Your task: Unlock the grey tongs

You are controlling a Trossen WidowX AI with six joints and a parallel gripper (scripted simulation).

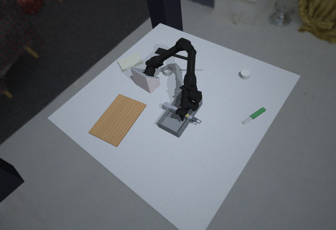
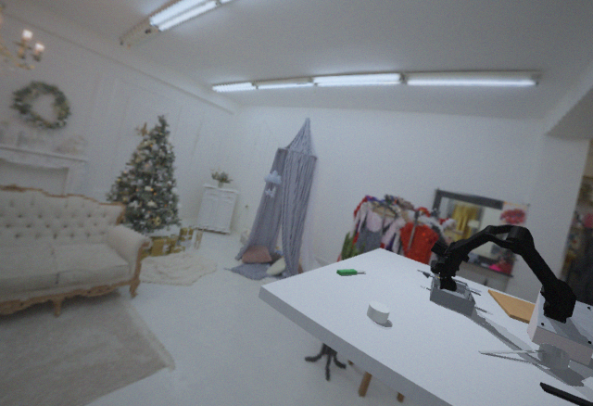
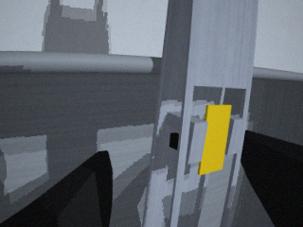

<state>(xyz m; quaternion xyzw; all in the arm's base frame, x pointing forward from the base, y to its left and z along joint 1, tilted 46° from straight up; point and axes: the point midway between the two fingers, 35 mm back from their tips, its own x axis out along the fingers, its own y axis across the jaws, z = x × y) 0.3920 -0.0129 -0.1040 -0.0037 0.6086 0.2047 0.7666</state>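
The grey roasting tin is 5 cm behind my gripper tip and 3 cm to the left of it. The rest, counted from my gripper tip: yellow lock piece (2 cm ahead, 2 cm to the left, 3 cm above); then wooden board (38 cm behind, 25 cm to the right, 3 cm below); then green-handled tool (33 cm ahead, 29 cm to the left, 3 cm below).
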